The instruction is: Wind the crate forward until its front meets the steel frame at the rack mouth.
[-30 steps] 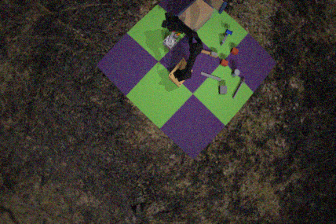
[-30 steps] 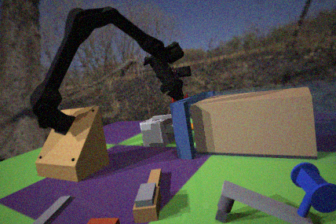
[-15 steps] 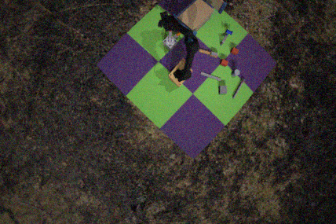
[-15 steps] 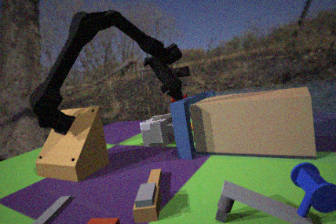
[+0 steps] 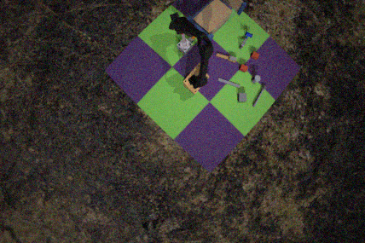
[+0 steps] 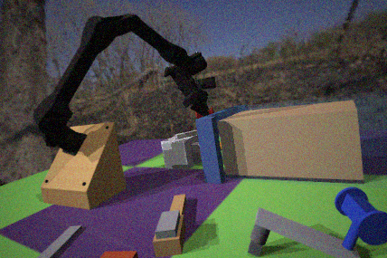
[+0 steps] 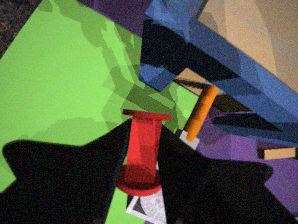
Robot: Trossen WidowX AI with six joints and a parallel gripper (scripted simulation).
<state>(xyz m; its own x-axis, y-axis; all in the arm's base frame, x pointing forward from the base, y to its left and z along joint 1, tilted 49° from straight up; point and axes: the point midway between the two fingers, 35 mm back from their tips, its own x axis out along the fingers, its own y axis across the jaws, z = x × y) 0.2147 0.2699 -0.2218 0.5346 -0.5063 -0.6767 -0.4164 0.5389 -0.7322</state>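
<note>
My gripper tip is now 80 mm past the grey winch, 100 mm to the left of it and 100 mm above it. Also, from my gripper tip: red grip (10 mm behind, 10 mm to the right); wood-and-grey block (140 mm ahead, 400 mm to the right, 110 mm below); blue spool (420 mm ahead, 380 mm to the right, 90 mm below).
</note>
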